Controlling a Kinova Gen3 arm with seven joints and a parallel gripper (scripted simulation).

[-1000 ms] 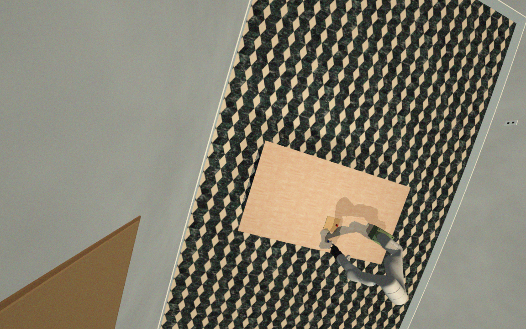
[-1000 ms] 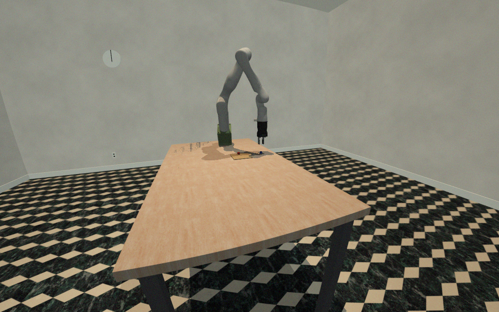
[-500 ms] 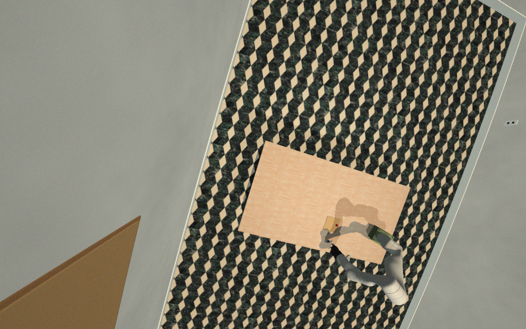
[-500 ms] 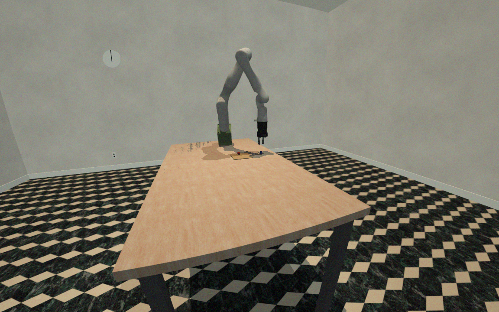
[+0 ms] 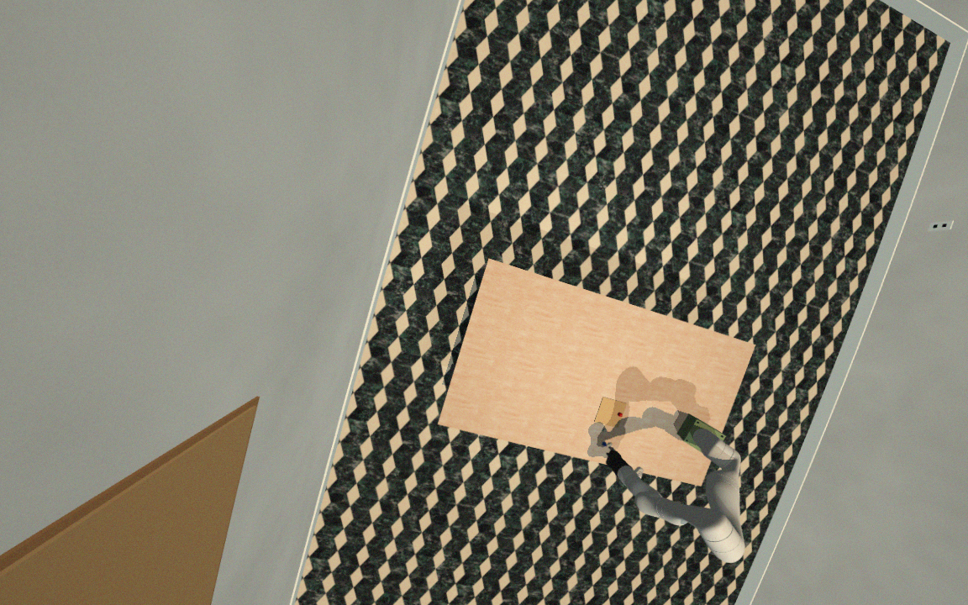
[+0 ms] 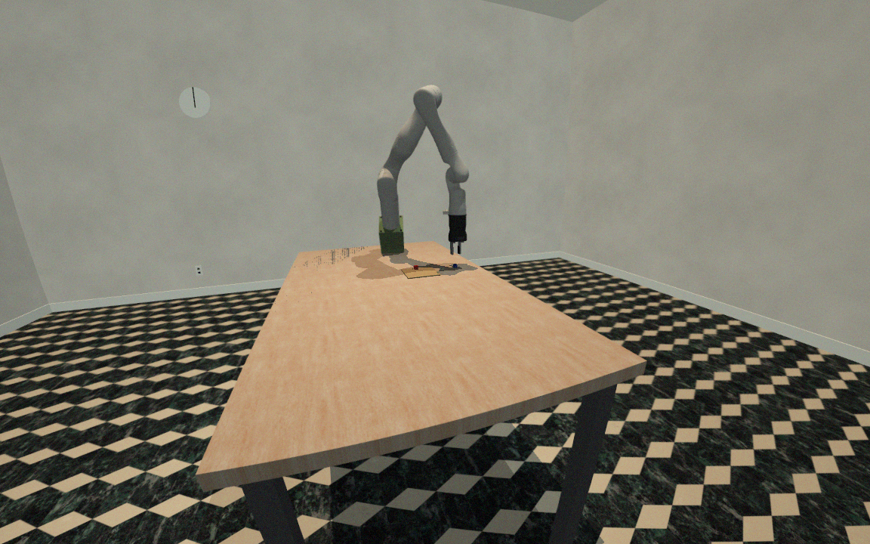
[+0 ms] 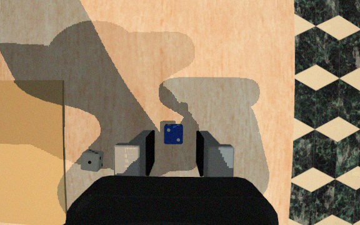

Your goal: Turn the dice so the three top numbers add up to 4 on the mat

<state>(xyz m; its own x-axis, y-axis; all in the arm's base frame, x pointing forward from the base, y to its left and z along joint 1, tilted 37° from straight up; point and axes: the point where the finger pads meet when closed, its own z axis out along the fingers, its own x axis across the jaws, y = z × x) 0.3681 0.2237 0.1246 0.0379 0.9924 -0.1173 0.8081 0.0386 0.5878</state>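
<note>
The blue die lies 70 mm below my hand. Round my hand: tan mat 170 mm to the right, 80 mm below, 10 mm ahead; red die 180 mm to the right, 70 mm below, 40 mm behind; white die 80 mm to the right, 70 mm below, 20 mm ahead.
</note>
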